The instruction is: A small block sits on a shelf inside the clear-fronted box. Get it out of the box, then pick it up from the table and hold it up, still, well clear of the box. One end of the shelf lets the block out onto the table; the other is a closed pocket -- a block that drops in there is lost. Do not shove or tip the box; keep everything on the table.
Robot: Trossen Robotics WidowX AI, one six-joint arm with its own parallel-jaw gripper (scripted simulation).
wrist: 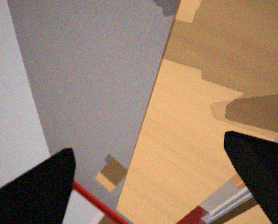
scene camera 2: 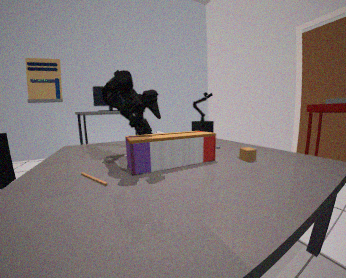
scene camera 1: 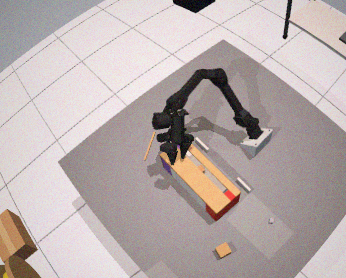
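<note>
Long box (scene camera 1: 212, 190). Wrist view too: long box (wrist: 210, 79). My gripper (scene camera 2: 155, 125). Also my gripper (wrist: 150, 147). Again my gripper (scene camera 1: 177, 161).
</note>
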